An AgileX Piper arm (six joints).
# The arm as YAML. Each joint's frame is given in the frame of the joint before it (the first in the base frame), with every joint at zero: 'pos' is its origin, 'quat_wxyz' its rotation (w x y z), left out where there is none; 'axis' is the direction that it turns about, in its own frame. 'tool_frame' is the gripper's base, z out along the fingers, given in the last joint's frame.
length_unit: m
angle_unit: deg
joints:
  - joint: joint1
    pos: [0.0, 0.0, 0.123]
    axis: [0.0, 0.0, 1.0]
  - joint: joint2
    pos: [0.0, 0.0, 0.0]
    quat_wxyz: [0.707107, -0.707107, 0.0, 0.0]
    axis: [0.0, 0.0, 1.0]
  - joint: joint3
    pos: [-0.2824, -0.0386, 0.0]
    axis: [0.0, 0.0, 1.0]
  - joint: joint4
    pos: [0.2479, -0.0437, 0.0]
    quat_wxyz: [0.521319, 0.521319, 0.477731, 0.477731]
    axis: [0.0, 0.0, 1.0]
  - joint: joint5
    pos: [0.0, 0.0, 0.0]
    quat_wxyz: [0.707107, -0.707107, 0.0, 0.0]
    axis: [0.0, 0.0, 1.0]
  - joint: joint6
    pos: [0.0, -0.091, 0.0]
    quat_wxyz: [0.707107, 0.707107, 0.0, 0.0]
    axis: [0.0, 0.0, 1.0]
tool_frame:
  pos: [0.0, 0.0, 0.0]
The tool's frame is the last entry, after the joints.
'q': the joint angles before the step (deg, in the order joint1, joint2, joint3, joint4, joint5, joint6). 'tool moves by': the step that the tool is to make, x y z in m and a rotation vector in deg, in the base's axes. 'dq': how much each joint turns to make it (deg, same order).
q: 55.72, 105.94, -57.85, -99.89, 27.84, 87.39
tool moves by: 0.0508, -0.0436, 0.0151, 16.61, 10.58, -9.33
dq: -13.37, -2.21, -1.88, 0.72, -14.91, 11.64
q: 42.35, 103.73, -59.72, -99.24, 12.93, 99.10
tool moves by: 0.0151, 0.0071, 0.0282, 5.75, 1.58, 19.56
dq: -6.15, -0.24, -6.32, 0.14, -24.47, -10.63
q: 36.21, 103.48, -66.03, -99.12, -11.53, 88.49
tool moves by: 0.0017, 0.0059, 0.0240, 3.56, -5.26, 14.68
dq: -2.54, -0.10, -3.88, 3.74, -14.45, -13.19
